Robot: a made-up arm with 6 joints. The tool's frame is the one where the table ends. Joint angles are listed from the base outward.
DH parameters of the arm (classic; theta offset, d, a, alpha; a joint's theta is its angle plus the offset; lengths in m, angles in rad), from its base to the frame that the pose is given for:
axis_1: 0 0.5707 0 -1.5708
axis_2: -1.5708 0 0.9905 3.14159
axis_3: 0 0 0 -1.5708
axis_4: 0 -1.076 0 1.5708
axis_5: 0 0.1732 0 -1.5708
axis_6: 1.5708 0 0 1.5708
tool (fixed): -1.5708 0 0 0
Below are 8 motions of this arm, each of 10 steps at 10 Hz.
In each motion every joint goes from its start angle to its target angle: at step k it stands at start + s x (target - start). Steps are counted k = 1, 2, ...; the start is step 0. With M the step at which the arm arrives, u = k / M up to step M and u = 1 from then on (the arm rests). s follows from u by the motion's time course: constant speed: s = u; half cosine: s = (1 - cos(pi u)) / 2; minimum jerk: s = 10 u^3 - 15 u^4 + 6 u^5.
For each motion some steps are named. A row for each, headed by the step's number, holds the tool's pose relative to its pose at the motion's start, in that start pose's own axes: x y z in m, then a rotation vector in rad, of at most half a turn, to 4 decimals.
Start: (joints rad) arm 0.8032 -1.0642 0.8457 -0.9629 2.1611 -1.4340
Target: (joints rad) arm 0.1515 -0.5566 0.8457 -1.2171 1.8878 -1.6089
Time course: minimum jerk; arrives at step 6
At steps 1, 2, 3, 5, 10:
1: -0.0381 0.0123 0.0132 0.0045 0.0199 -0.0237
2: -0.2098 0.0736 0.0970 0.0208 0.1189 -0.1348
3: -0.4288 0.1699 0.2968 0.0270 0.2864 -0.2991
5: -0.5752 0.2697 0.7121 -0.0142 0.5529 -0.4986
10: -0.5754 0.2733 0.7455 -0.0196 0.5728 -0.5102

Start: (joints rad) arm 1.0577 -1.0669 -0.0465 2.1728 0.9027 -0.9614
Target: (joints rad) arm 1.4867 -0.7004 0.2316 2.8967 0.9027 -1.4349
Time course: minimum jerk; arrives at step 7
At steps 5, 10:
5: 0.2558 -0.0620 -0.1851 0.1195 0.0860 0.2367
10: 0.3102 -0.0606 -0.2022 0.1284 0.1048 0.2640

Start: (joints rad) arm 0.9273 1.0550 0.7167 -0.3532 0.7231 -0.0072
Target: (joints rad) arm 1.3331 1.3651 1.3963 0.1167 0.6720 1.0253
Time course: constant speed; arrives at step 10
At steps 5, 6, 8, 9, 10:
5: 0.0533 0.4132 -0.0743 -0.5710 -0.1976 0.3291
6: 0.0460 0.4983 -0.0827 -0.6808 -0.2633 0.3773
8: 0.0132 0.6670 -0.0922 -0.8934 -0.4168 0.4498
9: -0.0120 0.7495 -0.0931 -0.9956 -0.5034 0.4726
10: -0.0429 0.8302 -0.0915 -1.0949 -0.5956 0.4855

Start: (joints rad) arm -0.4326 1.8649 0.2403 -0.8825 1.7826 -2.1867
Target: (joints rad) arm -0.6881 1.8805 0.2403 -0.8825 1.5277 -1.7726
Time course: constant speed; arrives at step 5
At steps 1, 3, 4, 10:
1: 0.0217 0.0126 0.0310 -0.0928 -0.0720 -0.0191
3: 0.0594 0.0401 0.0948 -0.2696 -0.2124 -0.0745
4: 0.0754 0.0549 0.1274 -0.3530 -0.2802 -0.1108
10: 0.0895 0.0704 0.1603 -0.4327 -0.3460 -0.1527

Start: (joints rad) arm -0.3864 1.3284 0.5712 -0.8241 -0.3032 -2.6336
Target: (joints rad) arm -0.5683 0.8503 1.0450 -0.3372 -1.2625 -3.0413
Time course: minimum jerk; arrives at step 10
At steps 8, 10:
8: -1.0638 -0.1259 -0.8501 -0.1209 -0.0379 -0.0219
10: -1.1518 -0.1360 -0.8713 -0.1164 -0.0395 0.0034

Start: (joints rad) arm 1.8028 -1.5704 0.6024 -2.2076 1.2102 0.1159
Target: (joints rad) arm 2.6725 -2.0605 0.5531 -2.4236 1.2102 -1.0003
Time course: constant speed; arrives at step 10
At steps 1, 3, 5, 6, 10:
1: 0.0420 0.1341 0.0678 0.2057 -0.0102 -0.0638
3: 0.1480 0.3801 0.2424 0.6196 -0.0553 -0.1800
5: 0.2751 0.5858 0.4659 1.0352 -0.1314 -0.2778
6: 0.3428 0.6700 0.5941 1.2430 -0.1804 -0.3187
10: 0.6054 0.8615 1.1899 2.0683 -0.4463 -0.4132

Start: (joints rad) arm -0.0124 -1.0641 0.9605 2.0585 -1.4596 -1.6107
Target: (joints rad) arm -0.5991 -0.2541 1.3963 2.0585 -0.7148 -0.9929
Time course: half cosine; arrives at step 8
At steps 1, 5, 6, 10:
1: -0.0462 0.0226 -0.0234 -0.0340 -0.0177 0.0441
5: -0.6826 0.1887 -0.6408 -0.7022 -0.4380 0.6895
6: -0.7678 0.1700 -0.8370 -0.8859 -0.5684 0.8165
10: -0.8123 0.1359 -1.0185 -1.0556 -0.6919 0.9201

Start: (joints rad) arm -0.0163 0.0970 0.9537 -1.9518 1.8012 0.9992
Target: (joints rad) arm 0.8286 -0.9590 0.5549 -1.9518 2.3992 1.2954
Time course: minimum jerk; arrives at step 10
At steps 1, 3, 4, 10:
1: -0.0098 -0.0004 0.0125 -0.0004 0.0059 -0.0022
3: -0.1511 -0.0132 0.2522 -0.0130 0.1161 -0.0463
4: -0.2200 -0.0338 0.5075 -0.0359 0.2332 -0.0989
10: 0.2734 -0.1652 1.4030 -0.2870 0.8166 -0.3976

